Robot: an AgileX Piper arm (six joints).
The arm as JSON. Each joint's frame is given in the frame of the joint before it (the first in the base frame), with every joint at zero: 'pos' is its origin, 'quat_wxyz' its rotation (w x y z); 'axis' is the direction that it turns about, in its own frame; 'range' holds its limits. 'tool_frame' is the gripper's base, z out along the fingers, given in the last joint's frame.
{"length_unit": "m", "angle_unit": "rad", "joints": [
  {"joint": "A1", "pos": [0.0, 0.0, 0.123], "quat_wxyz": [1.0, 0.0, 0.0, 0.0], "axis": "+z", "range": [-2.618, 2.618]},
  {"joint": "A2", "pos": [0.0, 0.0, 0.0], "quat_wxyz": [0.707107, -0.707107, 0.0, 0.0], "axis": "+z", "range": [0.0, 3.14]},
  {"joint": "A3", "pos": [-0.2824, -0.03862, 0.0], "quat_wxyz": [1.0, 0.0, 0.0, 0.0], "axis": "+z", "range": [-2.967, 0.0]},
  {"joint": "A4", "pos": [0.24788, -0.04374, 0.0], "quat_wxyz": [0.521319, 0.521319, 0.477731, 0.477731], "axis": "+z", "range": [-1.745, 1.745]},
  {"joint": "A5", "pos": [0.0, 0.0, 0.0], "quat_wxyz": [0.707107, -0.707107, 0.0, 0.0], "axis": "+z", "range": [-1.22, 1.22]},
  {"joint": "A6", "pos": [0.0, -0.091, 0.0], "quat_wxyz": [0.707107, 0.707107, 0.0, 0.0], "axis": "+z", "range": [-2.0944, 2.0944]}
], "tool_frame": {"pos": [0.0, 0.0, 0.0], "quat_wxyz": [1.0, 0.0, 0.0, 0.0]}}
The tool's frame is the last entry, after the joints.
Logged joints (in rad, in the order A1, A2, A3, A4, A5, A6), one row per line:
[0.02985 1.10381 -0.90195 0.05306 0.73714 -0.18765]
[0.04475 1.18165 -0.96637 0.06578 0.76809 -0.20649]
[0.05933 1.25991 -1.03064 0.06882 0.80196 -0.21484]
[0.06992 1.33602 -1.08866 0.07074 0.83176 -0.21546]
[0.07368 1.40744 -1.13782 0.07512 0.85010 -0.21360]
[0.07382 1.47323 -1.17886 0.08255 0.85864 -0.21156]
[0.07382 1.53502 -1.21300 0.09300 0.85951 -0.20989]
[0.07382 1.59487 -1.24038 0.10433 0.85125 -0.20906]
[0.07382 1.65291 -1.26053 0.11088 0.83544 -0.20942]
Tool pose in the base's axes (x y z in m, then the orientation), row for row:
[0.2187 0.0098 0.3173 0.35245 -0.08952 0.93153 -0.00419]
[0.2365 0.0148 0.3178 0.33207 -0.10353 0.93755 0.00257]
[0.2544 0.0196 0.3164 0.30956 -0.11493 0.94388 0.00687]
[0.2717 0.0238 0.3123 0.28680 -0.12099 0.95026 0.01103]
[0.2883 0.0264 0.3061 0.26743 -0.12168 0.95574 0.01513]
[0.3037 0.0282 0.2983 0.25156 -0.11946 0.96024 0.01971]
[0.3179 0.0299 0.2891 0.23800 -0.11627 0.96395 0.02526]
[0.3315 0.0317 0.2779 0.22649 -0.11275 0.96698 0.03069]
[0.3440 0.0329 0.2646 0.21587 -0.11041 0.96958 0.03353]
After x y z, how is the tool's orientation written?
As a quaternion, w x y z.
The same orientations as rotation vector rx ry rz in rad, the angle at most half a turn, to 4 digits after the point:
[-0.2316 2.4101 -0.0108]
[-0.2705 2.4497 0.0067]
[-0.3036 2.4936 0.0181]
[-0.3233 2.5392 0.0295]
[-0.3283 2.5790 0.0408]
[-0.3250 2.6123 0.0536]
[-0.3185 2.6409 0.0692]
[-0.3108 2.6653 0.0846]
[-0.3060 2.6875 0.0929]

